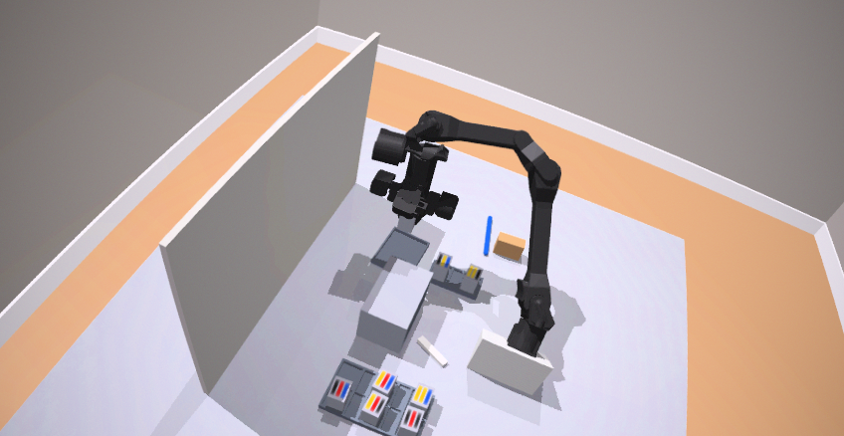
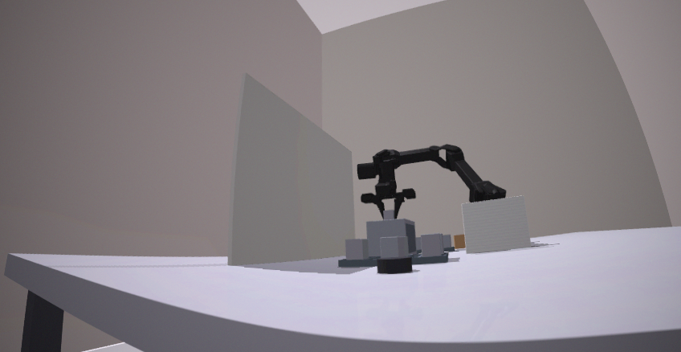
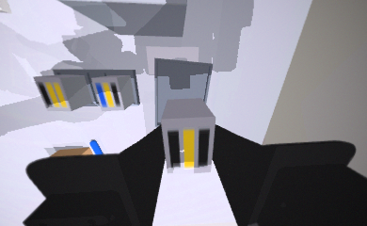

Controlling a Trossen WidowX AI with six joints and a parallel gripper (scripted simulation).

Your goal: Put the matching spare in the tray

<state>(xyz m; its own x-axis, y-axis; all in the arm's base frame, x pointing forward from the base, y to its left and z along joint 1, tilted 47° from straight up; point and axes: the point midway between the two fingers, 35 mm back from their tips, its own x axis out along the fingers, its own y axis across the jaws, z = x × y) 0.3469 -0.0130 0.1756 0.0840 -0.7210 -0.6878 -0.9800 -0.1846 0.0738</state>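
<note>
Now: the flat grey tray 110 mm below my gripper tip. Round my gripper tip: blue pen 160 mm behind, 190 mm to the right, 110 mm below; grey wall panel 180 mm ahead, 200 mm to the left, 110 mm above; tan block 220 mm behind, 170 mm to the right, 90 mm below.
</note>
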